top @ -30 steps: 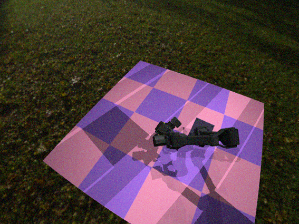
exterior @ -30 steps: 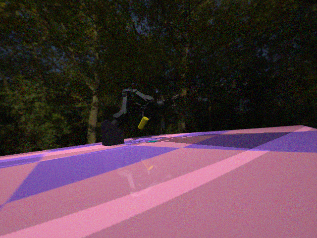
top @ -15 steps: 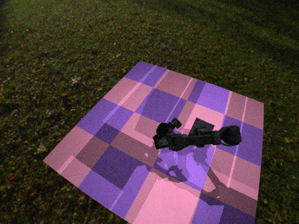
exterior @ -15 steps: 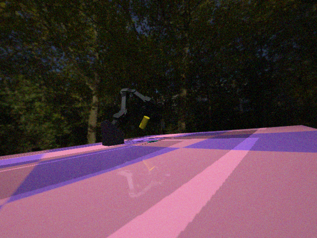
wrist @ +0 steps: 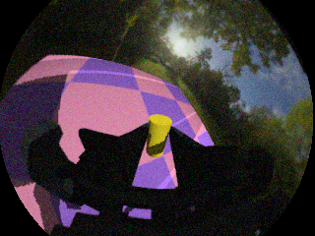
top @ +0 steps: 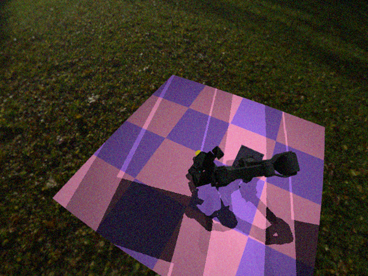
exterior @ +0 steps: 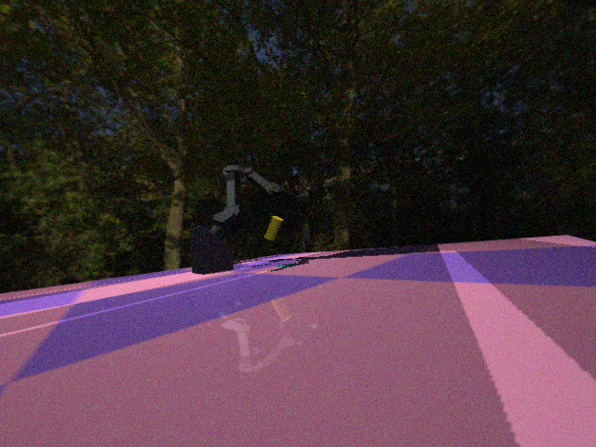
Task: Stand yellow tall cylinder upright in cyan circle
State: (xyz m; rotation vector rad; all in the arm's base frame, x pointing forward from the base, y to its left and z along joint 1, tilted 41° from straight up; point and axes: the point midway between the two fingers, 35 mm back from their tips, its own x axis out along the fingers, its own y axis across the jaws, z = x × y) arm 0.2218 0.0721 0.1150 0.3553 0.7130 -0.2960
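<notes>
The cyan circle lies 130 mm below my gripper tip, 30 mm to the left of it and 10 mm behind it. Round my gripper tip: cylinder (20 mm below, 10 mm to the right, 10 mm behind).
</notes>
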